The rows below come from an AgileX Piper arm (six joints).
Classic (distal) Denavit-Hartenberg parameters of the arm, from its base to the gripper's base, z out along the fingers. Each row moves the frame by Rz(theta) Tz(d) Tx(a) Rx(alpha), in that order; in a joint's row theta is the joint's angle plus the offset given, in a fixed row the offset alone. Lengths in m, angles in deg.
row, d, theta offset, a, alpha
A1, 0.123, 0, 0, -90
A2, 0, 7.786, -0.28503, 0
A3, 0, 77.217, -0.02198, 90
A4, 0.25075, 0, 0, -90
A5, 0, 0, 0, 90
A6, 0.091, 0, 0, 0
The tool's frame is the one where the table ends.
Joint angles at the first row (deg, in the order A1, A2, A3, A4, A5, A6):
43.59, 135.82, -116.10, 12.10, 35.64, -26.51
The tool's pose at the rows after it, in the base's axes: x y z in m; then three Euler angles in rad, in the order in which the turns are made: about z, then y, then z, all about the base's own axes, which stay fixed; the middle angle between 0 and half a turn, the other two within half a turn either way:
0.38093, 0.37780, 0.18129, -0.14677, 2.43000, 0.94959
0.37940, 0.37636, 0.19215, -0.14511, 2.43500, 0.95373
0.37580, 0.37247, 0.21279, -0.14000, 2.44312, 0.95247
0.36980, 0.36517, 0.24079, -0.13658, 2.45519, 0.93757
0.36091, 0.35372, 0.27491, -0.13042, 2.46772, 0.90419
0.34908, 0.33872, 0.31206, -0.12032, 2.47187, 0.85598
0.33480, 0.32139, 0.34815, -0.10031, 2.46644, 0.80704
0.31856, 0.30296, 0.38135, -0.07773, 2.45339, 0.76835
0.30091, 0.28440, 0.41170, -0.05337, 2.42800, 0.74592
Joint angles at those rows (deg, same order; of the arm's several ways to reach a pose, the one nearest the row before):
43.57, 135.93, -116.44, 12.10, 35.85, -26.52
43.55, 134.98, -117.18, 11.75, 37.84, -26.13
43.53, 132.96, -118.20, 10.77, 41.24, -24.66
43.51, 130.02, -119.27, 9.02, 45.72, -22.08
43.49, 126.22, -120.32, 6.67, 50.97, -18.20
43.49, 121.84, -121.17, 4.15, 56.16, -13.56
43.49, 117.22, -121.64, 1.97, 60.78, -8.85
43.49, 112.58, -121.76, 0.37, 64.74, -5.02
43.49, 107.96, -121.55, -0.53, 67.71, -2.28

